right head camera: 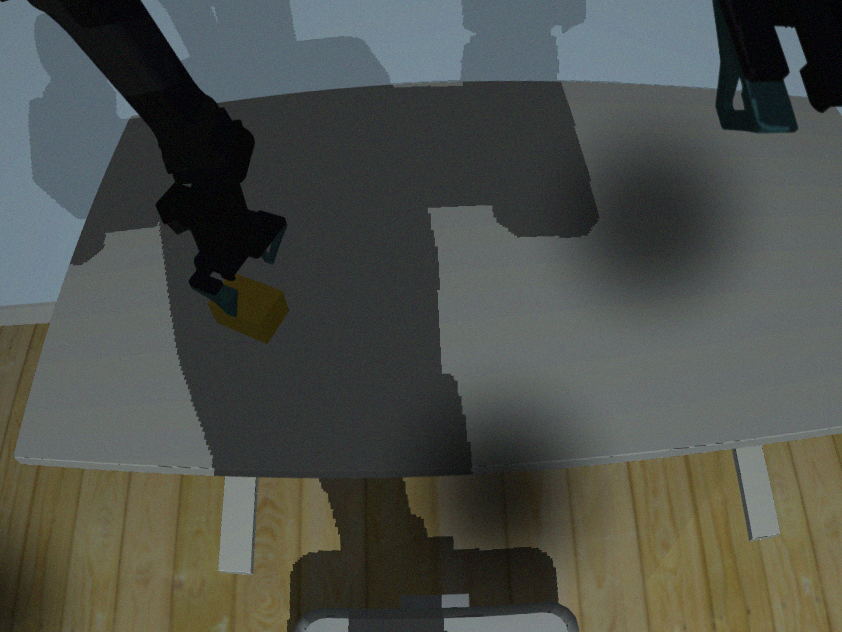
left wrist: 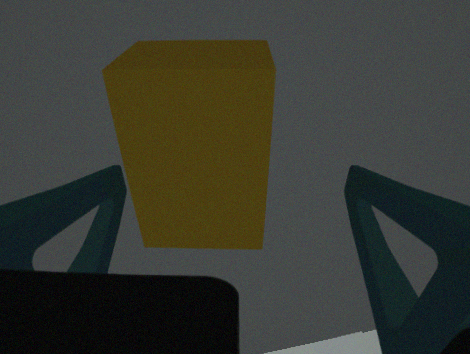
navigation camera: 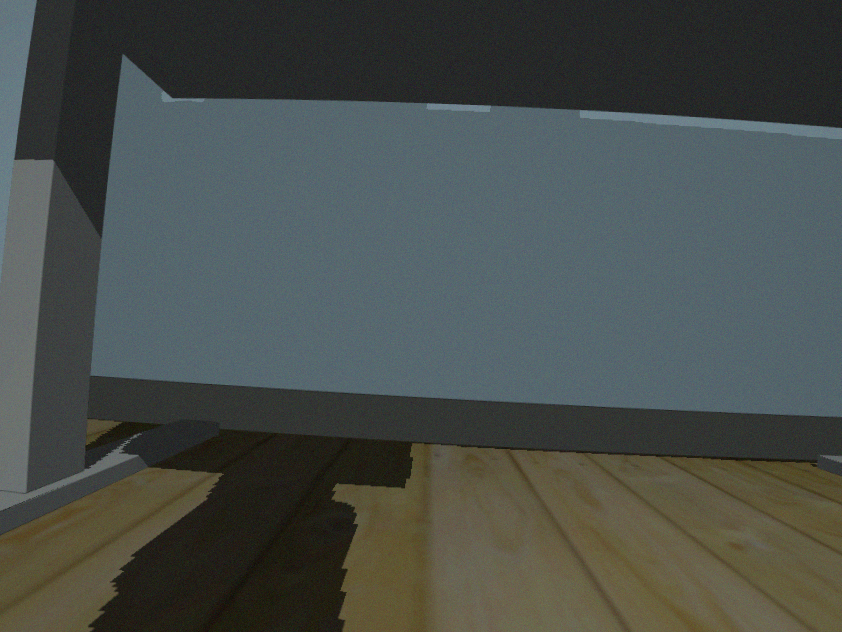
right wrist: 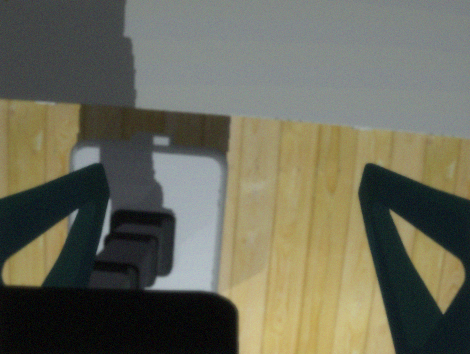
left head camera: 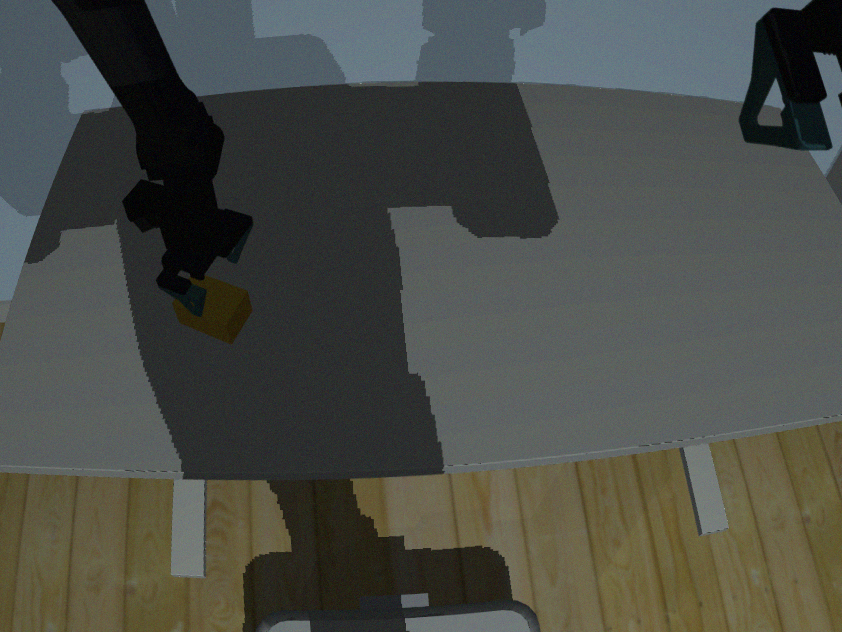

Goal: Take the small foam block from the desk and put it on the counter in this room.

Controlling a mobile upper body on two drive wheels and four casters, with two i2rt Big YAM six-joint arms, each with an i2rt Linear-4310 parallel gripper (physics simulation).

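Places are measured from the left arm's base along level axes (x ahead, y right, z down), in millimetres.
Pixels of known places: left gripper, fingertip midpoint: (right head camera: 250, 288) (left wrist: 235, 178) (left head camera: 215, 287); right gripper, fingertip midpoint: (right head camera: 794, 115) (right wrist: 233, 177) (left head camera: 805, 130).
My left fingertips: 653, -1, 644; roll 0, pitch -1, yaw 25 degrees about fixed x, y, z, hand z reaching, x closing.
Behind a point stands the place of what it marks, as x, y, z.
The foam block (left head camera: 221, 316) @[607, 13, 645] (right head camera: 251, 316) @[607, 6, 645] (left wrist: 195, 150) @[645, -19, 645], a yellow box shape, rests on the grey desk (left head camera: 578, 306) @[634, 494, 690] (right head camera: 340, 374) @[543, 123, 690] (left wrist: 400, 100) @[737, 20, 690] (right wrist: 300, 60) @[527, 588, 690], in shadow at the picture's left in both head views. My left gripper (left head camera: 216, 287) @[653, -1, 644] (right head camera: 252, 287) @[653, -1, 644] (left wrist: 235, 178) @[653, -1, 644] is open above the block. In the left wrist view the block's lower part shows between the fingers, close beside the left-hand fingertip, with a wider gap to the right-hand one. My right gripper (right wrist: 233, 177) @[355, 451, 130] is open and empty, far from the block. The counter does not show.
The white robot base (left head camera: 469, 622) @[280, 355, 1150] (right head camera: 510, 622) @[283, 359, 1150] (right wrist: 195, 200) @[155, 388, 1150] stands before the desk's near edge. Desk feet (left head camera: 188, 530) (right head camera: 238, 530) stick out over the wooden floor (left head camera: 530, 530) @[529, 549, 1409] (right wrist: 300, 200) @[140, 797, 1409]. A desk leg (navigation camera: 61, 340) @[779, -209, 1221] stands left in the navigation view. A pale blue wall (navigation camera: 442, 258) @[1202, 222, 1032] lies behind.
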